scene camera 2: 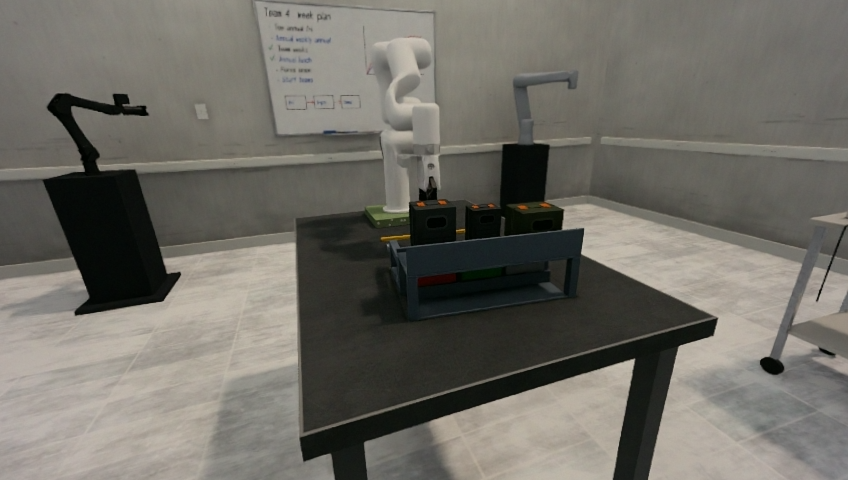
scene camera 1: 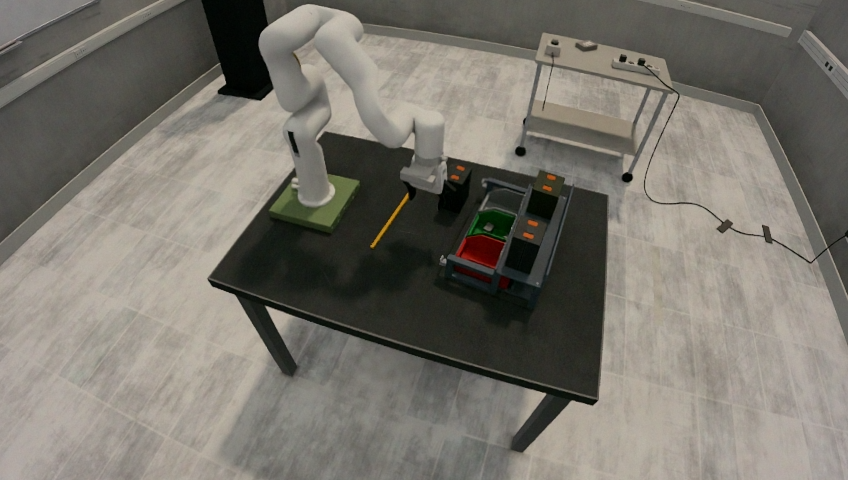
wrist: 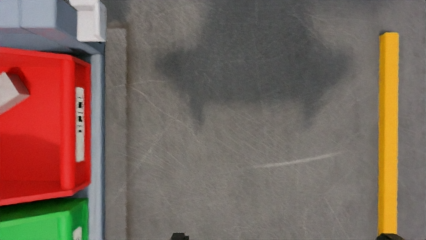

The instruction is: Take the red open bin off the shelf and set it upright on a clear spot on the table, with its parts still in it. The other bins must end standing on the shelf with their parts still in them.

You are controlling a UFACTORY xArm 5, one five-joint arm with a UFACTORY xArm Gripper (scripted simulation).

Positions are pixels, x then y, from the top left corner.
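Labels:
The blue-grey shelf (scene camera 1: 528, 287) stands 1.23 m from the lens. A red open bin (scene camera 1: 483, 250) is 1.27 m from the lens, and a green bin (scene camera 1: 503, 222) is 1.32 m from the lens.

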